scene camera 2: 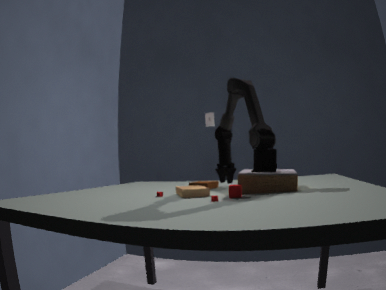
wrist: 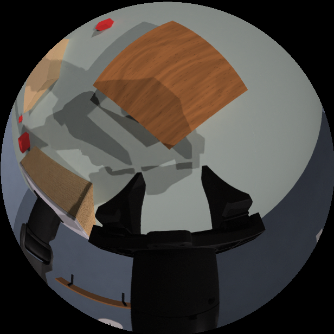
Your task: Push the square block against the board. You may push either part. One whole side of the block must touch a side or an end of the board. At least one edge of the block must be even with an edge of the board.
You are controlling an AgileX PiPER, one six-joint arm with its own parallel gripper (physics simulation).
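The reddish-brown wooden block (scene camera 2: 209,184) (wrist: 170,80) has a roughly square top and lies flat on the table, turned cornerwise in the wrist view. A pale wooden piece (scene camera 2: 193,192) (wrist: 42,80), which looks like the board, lies flat at the left edge of the wrist view, partly shown. The two are apart, with table between them in the wrist view. My gripper (scene camera 2: 226,180) (wrist: 172,175) is open and empty. It points down above the table, to the right of the block in the scene view. In the wrist view, the block's nearest corner lies just beyond the fingertips.
A red cube (scene camera 2: 235,191) (wrist: 24,142) stands by the wooden pedestal (scene camera 2: 267,183) (wrist: 57,180) under my arm. A small red piece (scene camera 2: 214,198) (wrist: 20,119) lies near the pale piece. Another small red piece (scene camera 2: 160,194) (wrist: 105,24) lies farther left in the scene view.
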